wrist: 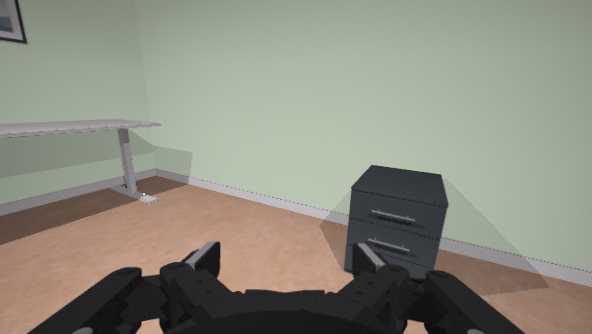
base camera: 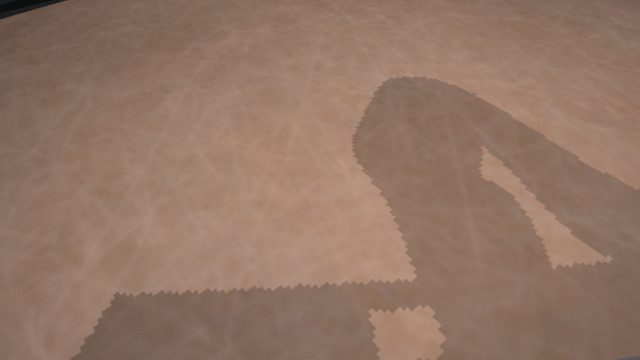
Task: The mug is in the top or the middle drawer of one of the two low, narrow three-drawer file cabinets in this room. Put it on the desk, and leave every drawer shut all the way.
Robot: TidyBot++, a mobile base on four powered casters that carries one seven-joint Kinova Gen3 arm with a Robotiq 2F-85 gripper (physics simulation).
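A dark blue-grey file cabinet (wrist: 396,187) stands against the green wall at the right of the wrist view. Its top drawer (wrist: 365,209) and middle drawer (wrist: 362,233) look shut, each with a bar handle; the bottom drawer is mostly hidden behind the right finger. The desk (wrist: 75,126), with a light top and a grey leg, shows in part at the left. My gripper (wrist: 286,257) is open, its fingers wide apart with nothing between them, some way from the cabinet. The mug and the other file cabinet do not show.
The floor (base camera: 225,150) (wrist: 240,240) is brown, with the robot's shadow on it in the base camera view. A white baseboard (wrist: 250,198) runs along the wall. A framed picture (wrist: 11,22) hangs at the upper left. The desk's foot (wrist: 145,198) rests on the floor.
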